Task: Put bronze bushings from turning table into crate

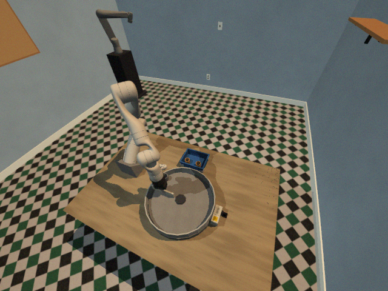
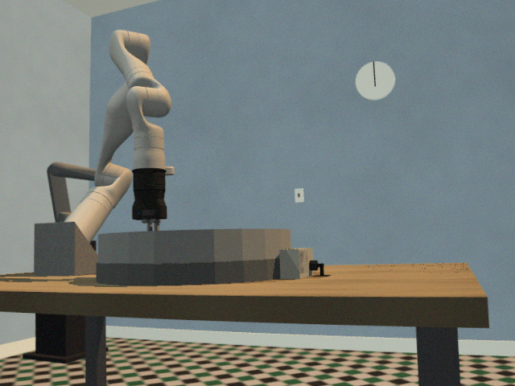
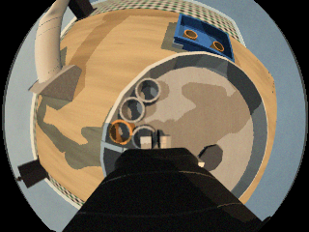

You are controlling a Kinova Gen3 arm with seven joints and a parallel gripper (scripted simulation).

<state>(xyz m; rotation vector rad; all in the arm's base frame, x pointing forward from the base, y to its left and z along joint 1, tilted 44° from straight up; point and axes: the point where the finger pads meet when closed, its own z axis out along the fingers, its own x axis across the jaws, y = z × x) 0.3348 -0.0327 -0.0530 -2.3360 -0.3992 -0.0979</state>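
The grey turning table lies 13 cm ahead of my hand, 4 cm below it and 2 cm to the right of it. Round my hand: blue crate (31 cm to the left, 7 cm ahead, 6 cm below).
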